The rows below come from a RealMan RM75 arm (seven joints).
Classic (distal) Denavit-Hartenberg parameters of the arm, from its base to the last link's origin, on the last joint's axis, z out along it. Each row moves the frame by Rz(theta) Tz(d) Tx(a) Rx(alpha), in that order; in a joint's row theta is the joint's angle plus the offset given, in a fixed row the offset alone. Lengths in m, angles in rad.
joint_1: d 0.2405  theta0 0  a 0  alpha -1.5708
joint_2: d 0  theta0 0  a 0  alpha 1.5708
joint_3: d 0.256  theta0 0  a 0  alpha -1.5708
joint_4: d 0  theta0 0  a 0  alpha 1.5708
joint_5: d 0.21  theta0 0  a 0  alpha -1.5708
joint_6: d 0  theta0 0  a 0  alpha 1.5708
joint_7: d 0.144  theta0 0  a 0  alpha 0
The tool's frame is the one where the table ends.
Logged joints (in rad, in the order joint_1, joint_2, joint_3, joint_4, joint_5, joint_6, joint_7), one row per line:
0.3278 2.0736 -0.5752 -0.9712 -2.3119 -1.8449 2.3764
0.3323 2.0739 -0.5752 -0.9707 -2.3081 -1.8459 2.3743
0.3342 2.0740 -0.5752 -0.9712 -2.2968 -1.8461 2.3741
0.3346 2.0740 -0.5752 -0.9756 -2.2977 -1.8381 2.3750
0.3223 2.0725 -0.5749 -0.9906 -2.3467 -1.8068 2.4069
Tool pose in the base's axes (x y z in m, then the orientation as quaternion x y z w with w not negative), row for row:
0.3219 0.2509 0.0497 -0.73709 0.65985 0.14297 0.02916
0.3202 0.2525 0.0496 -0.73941 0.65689 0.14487 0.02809
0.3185 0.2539 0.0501 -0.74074 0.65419 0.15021 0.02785
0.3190 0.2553 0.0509 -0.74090 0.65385 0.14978 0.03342
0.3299 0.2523 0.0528 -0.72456 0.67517 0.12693 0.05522
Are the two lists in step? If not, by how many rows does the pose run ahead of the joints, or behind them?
They are in step.
